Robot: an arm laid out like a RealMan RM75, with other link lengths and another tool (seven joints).
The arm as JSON. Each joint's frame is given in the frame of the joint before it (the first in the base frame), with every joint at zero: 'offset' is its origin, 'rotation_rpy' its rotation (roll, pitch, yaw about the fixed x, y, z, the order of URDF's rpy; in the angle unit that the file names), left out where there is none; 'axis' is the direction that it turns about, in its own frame. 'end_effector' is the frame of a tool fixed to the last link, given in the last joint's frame.
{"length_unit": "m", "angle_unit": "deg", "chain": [
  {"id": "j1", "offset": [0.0, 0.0, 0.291], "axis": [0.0, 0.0, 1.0]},
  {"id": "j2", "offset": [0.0, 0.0, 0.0], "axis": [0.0, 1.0, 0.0]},
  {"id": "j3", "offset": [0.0, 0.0, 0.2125], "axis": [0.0, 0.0, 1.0]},
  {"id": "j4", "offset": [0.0, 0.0, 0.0], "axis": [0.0, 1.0, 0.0]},
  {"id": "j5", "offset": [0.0, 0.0, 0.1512], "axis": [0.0, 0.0, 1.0]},
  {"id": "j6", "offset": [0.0, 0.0, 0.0], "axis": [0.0, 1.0, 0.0]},
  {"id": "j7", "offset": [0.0, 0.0, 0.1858], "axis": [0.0, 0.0, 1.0]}
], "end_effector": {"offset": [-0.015, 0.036, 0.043], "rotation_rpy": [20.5, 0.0, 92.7]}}
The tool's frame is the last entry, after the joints.
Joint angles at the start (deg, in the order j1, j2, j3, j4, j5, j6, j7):
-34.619, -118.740, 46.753, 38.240, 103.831, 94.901, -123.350
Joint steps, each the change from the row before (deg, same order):
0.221, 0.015, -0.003, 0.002, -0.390, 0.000, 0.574
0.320, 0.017, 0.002, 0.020, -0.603, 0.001, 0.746
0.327, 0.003, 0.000, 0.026, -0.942, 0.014, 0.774
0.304, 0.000, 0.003, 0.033, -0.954, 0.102, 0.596
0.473, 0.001, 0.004, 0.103, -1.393, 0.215, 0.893
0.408, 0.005, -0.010, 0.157, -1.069, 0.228, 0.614
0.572, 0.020, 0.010, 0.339, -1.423, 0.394, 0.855
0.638, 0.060, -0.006, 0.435, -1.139, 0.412, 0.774
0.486, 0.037, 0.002, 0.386, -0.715, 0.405, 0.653
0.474, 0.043, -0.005, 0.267, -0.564, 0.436, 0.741
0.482, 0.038, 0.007, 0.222, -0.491, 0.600, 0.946
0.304, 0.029, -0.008, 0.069, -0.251, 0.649, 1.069
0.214, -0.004, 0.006, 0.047, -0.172, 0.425, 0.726
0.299, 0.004, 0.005, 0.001, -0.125, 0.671, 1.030
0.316, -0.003, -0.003, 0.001, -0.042, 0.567, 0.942
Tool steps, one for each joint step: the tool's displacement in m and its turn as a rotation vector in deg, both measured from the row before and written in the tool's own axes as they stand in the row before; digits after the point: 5 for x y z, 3 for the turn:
0.00005, -0.00062, -0.00055, 0.418, 0.226, 0.385
0.00018, -0.00107, -0.00073, 0.635, 0.315, 0.492
0.00088, -0.00211, -0.00037, 0.933, 0.494, 0.482
0.00129, -0.00218, -0.00033, 0.896, 0.518, 0.314
0.00201, -0.00318, -0.00069, 1.298, 0.787, 0.515
0.00164, -0.00257, -0.00074, 1.002, 0.592, 0.382
0.00243, -0.00344, -0.00124, 1.283, 0.862, 0.661
0.00177, -0.00284, -0.00189, 1.050, 0.653, 0.716
0.00147, -0.00154, -0.00168, 0.615, 0.544, 0.642
0.00129, -0.00085, -0.00192, 0.475, 0.512, 0.626
0.00173, -0.00016, -0.00227, 0.342, 0.679, 0.724
0.00186, 0.00071, -0.00196, 0.082, 0.780, 0.754
0.00129, 0.00057, -0.00125, 0.067, 0.526, 0.496
0.00190, 0.00129, -0.00202, -0.024, 0.743, 0.628
0.00145, 0.00139, -0.00201, -0.041, 0.578, 0.567

